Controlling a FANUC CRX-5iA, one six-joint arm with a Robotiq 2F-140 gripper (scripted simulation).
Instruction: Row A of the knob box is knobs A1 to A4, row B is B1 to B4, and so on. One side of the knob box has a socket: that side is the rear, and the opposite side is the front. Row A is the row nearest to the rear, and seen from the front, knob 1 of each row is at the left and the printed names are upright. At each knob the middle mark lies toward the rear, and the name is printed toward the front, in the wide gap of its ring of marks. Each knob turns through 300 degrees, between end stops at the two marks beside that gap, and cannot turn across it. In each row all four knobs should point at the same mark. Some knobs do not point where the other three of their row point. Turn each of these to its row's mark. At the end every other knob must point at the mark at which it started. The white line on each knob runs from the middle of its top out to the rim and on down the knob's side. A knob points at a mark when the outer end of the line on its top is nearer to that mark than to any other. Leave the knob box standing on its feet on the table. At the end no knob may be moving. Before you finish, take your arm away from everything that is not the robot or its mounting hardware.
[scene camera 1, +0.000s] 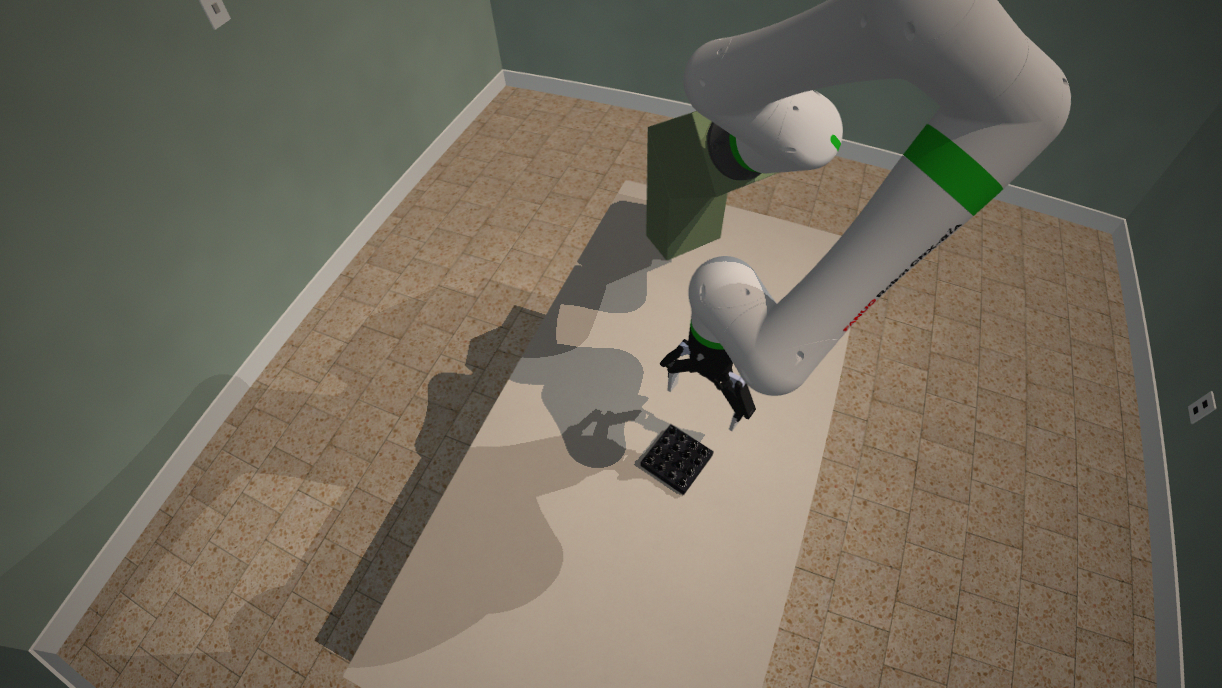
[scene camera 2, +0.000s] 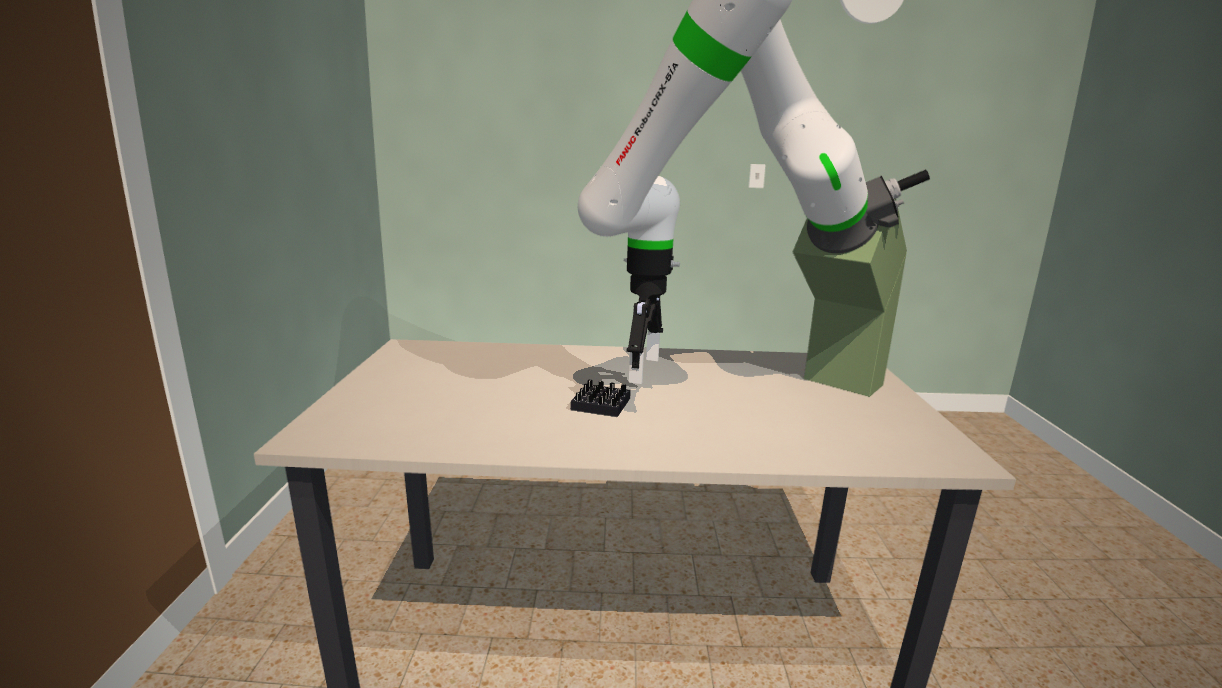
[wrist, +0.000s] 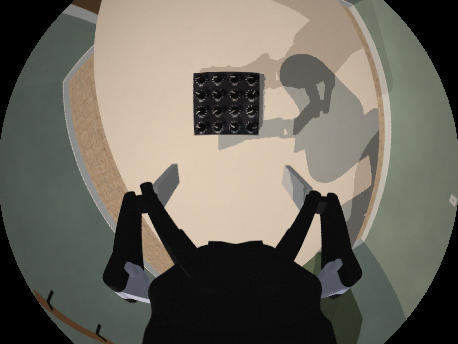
Labels:
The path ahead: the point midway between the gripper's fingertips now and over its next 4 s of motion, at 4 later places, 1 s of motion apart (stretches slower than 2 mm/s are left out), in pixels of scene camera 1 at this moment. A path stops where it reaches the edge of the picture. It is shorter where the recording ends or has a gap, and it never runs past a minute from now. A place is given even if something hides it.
My gripper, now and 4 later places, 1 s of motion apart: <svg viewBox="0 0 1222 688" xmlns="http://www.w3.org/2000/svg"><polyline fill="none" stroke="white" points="702,405 698,409 685,418 670,426 658,432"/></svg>

